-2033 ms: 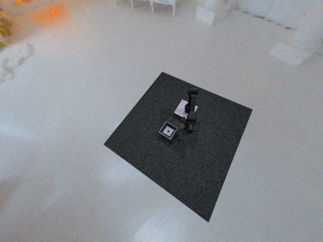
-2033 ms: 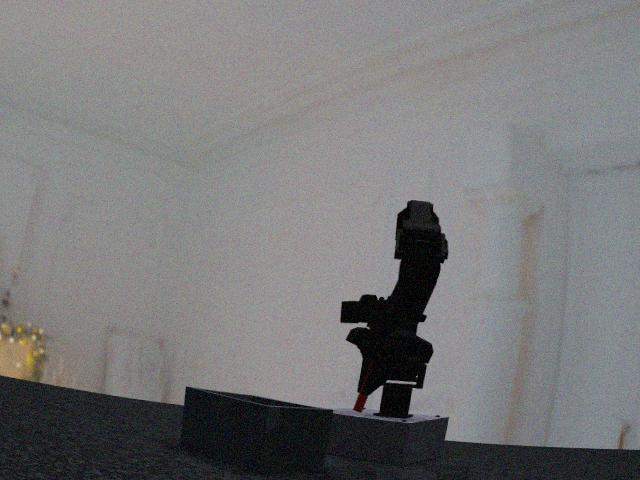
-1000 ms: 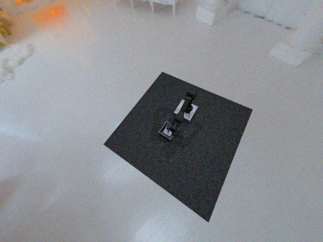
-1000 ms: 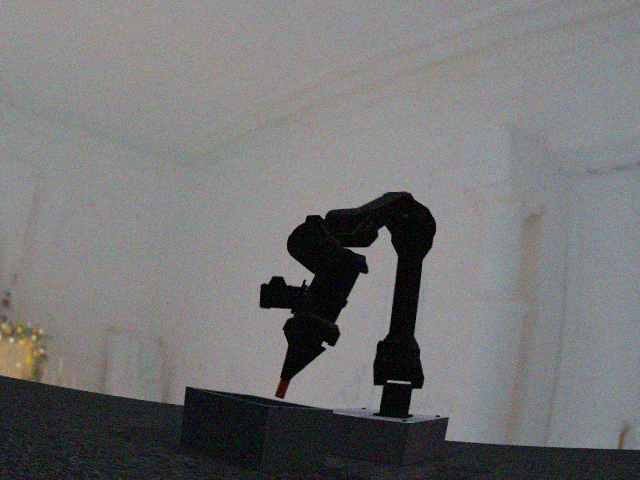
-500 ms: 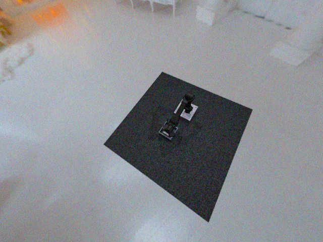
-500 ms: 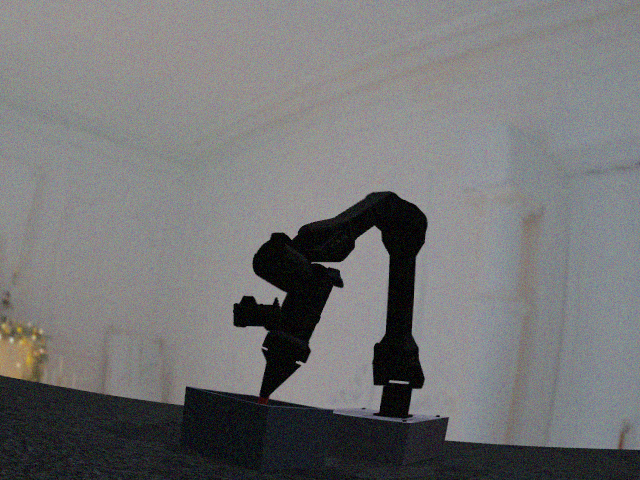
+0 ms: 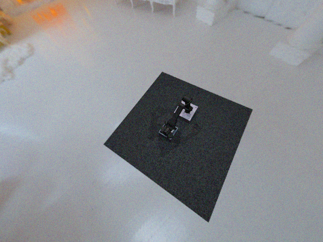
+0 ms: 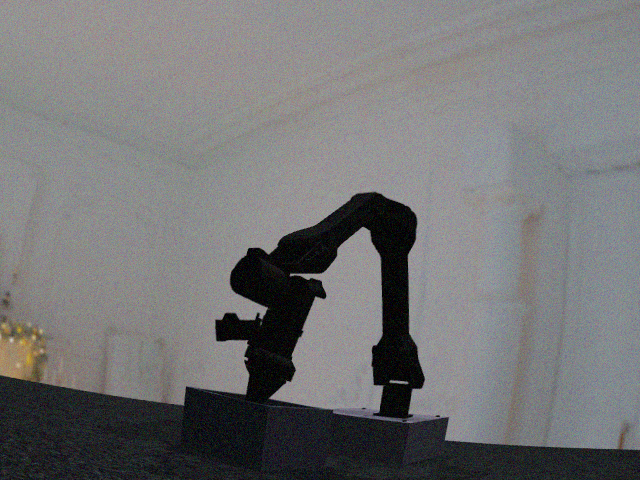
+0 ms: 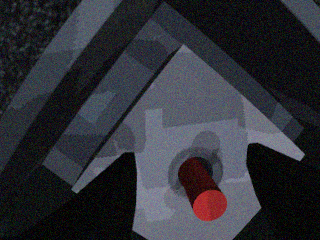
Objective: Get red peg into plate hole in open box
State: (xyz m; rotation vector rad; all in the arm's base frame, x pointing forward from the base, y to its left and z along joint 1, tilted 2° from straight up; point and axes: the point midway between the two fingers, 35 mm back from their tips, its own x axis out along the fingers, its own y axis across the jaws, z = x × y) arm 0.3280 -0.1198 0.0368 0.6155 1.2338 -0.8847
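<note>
My gripper tip is now 3 cm above the red peg, 1 cm to the right of it and 1 cm past it. Also, from my gripper tip: box: 5 cm below, 1 cm to the left, 1 cm behind; plate: 3 cm below, 1 cm to the left, 1 cm behind.
</note>
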